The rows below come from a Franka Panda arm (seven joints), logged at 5 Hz.
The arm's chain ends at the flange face. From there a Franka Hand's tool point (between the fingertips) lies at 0.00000 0.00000 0.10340 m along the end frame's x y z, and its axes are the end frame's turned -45 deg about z.
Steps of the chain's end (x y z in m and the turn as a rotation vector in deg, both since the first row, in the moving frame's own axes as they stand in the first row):
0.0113 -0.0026 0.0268 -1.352 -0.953 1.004
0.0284 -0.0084 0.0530 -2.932 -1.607 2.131
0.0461 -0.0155 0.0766 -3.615 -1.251 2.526
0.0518 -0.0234 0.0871 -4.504 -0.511 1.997
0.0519 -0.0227 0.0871 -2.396 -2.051 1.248
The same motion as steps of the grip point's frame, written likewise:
0.0069 0.0066 0.0268 -0.282 -1.630 1.004
0.0202 0.0157 0.0528 -0.937 -3.210 2.131
0.0373 0.0245 0.0764 -1.672 -3.441 2.526
0.0467 0.0251 0.0868 -2.823 -3.546 1.997
0.0471 0.0210 0.0869 -0.244 -3.145 1.248

